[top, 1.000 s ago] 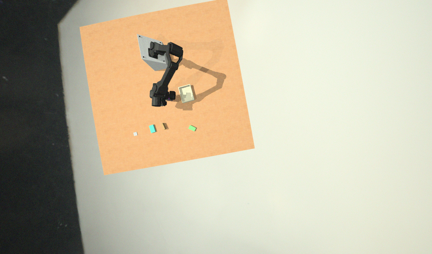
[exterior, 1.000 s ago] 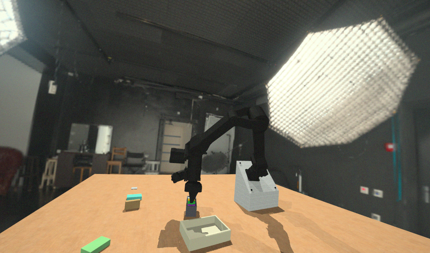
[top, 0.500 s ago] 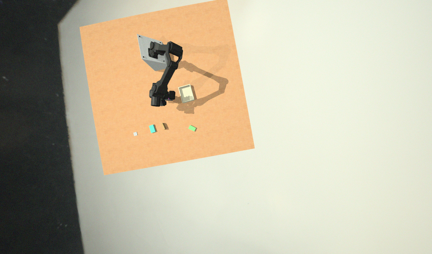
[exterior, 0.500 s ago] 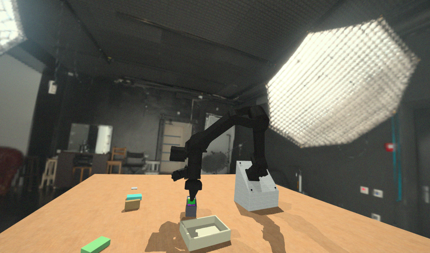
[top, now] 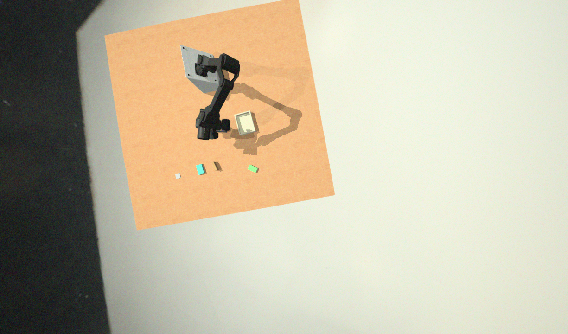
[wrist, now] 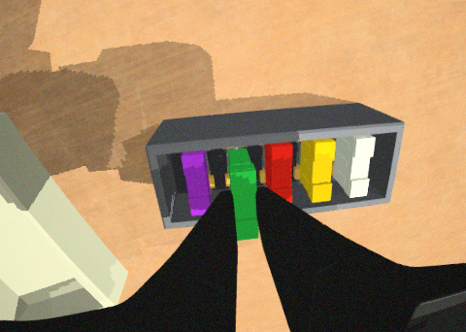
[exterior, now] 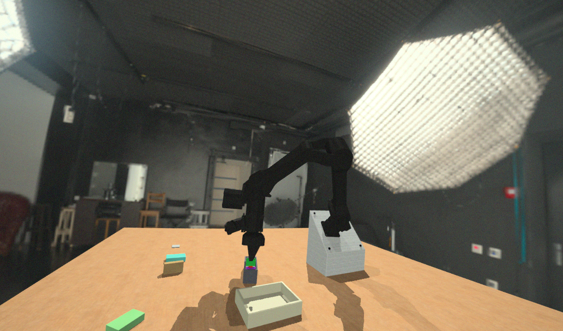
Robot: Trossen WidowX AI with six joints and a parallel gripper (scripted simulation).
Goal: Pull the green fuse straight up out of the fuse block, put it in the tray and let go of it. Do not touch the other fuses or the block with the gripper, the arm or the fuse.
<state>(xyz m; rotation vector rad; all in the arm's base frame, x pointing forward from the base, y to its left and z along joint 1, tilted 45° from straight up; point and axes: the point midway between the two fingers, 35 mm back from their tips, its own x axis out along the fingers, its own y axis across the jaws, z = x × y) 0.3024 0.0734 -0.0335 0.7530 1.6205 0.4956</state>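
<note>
My gripper tip is 16 cm to the right of the cream tray, 5 cm above it and 1 cm past it. Also, from my gripper tip: tan block 23 cm ahead, 7 cm to the right, 4 cm below; then green fuse 1 cm below; then cyan block 24 cm ahead, 16 cm to the right, 5 cm below.
</note>
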